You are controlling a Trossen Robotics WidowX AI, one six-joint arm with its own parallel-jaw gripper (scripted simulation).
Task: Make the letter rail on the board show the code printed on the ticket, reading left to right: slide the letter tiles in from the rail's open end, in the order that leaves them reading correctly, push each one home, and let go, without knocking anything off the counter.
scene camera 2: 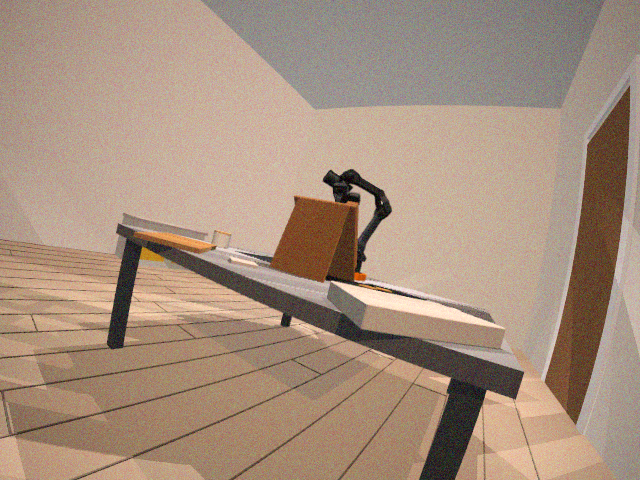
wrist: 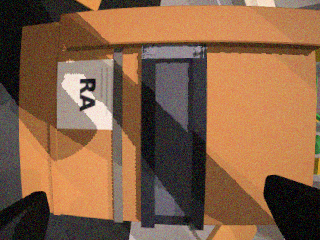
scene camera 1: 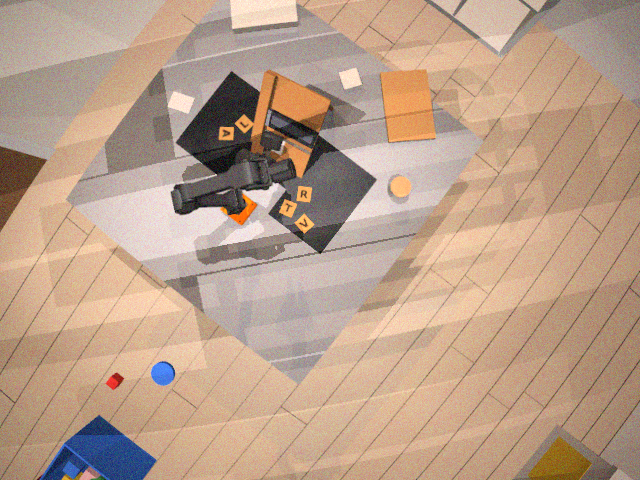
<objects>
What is the gripper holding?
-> Nothing.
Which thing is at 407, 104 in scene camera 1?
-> A flat orange slab.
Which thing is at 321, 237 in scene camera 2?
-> A slanted orange board.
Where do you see a flat orange slab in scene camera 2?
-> At 167, 239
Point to a white ticket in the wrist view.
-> At 84, 87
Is the gripper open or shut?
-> Open.
</objects>
